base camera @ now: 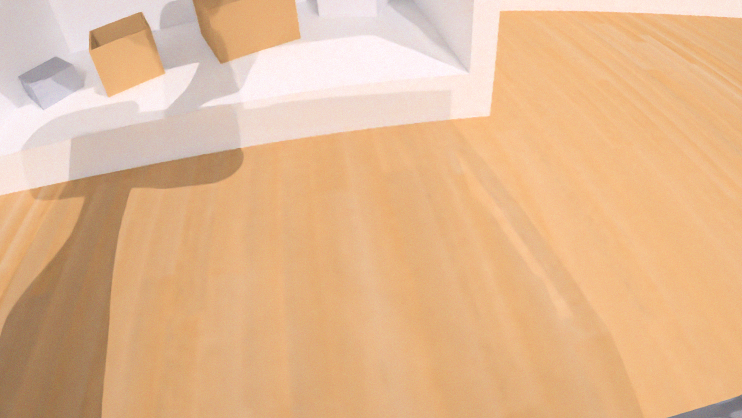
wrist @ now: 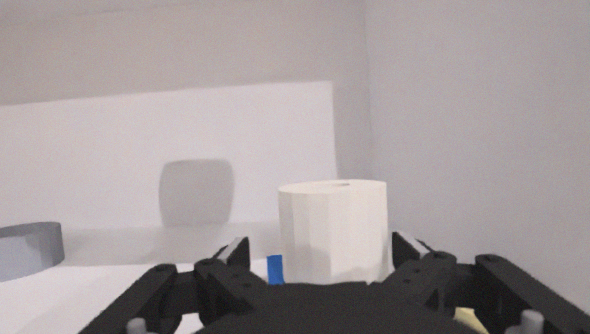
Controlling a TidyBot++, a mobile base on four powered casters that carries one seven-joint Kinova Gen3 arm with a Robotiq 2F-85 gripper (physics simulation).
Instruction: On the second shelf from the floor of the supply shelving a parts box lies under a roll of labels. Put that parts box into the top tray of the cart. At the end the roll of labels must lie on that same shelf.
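Frame: origin at the arm's base, x ahead, y left, z up, level; centimetres.
Where they show: gripper, between the fingertips: point(wrist: 320, 250).
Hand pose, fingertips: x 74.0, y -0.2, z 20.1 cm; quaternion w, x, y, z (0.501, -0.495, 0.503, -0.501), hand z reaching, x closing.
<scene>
After its pixels a point has its place.
The white roll of labels point(wrist: 332, 225) {x 72.5, y -0.9, z 22.0 cm} stands upright in the wrist view, right of the middle. A small blue part of the parts box point(wrist: 275, 270) {x 76.7, y 3.0, z 17.7 cm} shows at the roll's lower left; the rest is hidden behind the roll and my gripper. My gripper point(wrist: 320, 250) {x 74.0, y -0.2, z 20.1 cm} is open and empty, and the roll shows between its two fingertips, ahead of the gripper body. How far the fingertips are from the roll is hard to tell. The white shelf point(wrist: 65, 295) {x 80.1, y 24.3, z 13.7 cm} shows at the lower left. The cart does not show in either view.
A grey round object point(wrist: 30, 250) {x 84.6, y 33.4, z 16.6 cm} stands at the left on the shelf. A side wall point(wrist: 480, 125) {x 80.5, y -14.3, z 27.5 cm} rises at the right, and a yellow thing point(wrist: 466, 316) {x 73.0, y -8.4, z 16.0 cm} shows below it. In the base view, open brown boxes point(base camera: 129, 62) {x 74.6, y 39.0, z -27.5 cm} point(base camera: 254, 25) {x 80.1, y 17.1, z -27.1 cm} and a grey block point(base camera: 51, 85) {x 75.1, y 57.3, z -28.5 cm} stand on the lowest shelf.
</scene>
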